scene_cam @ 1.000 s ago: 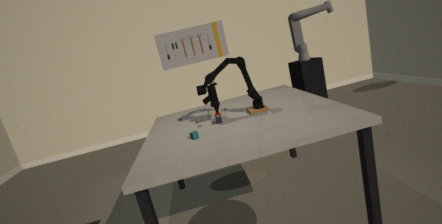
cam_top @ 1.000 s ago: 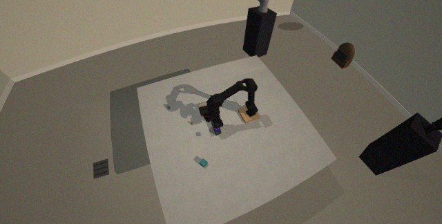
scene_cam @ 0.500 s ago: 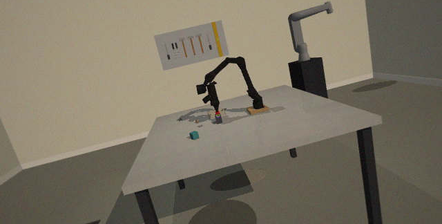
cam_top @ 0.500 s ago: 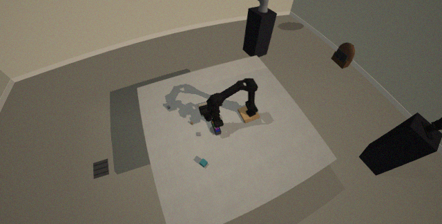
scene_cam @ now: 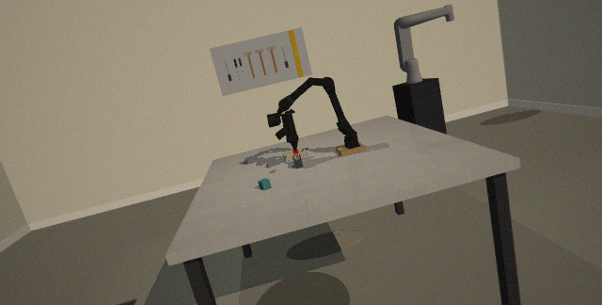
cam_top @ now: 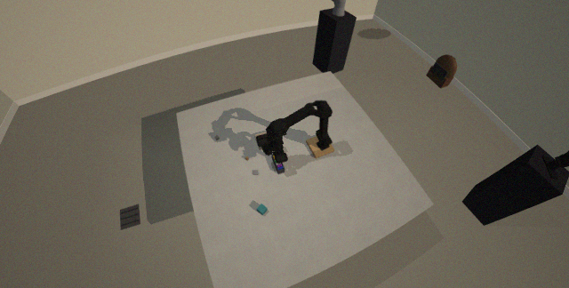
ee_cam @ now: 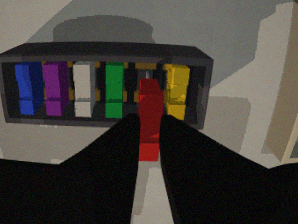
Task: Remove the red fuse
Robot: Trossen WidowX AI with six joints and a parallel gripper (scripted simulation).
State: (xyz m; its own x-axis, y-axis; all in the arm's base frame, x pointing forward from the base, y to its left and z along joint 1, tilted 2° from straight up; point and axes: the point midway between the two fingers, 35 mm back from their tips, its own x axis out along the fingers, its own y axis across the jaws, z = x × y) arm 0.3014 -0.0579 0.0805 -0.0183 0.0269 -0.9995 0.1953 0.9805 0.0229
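My gripper tip is now 20 mm past the tray, 160 mm to the left of it and 70 mm above it. Also, from my gripper tip: teal cube (220 mm ahead, 220 mm to the left, 50 mm below); then red fuse (10 mm below).
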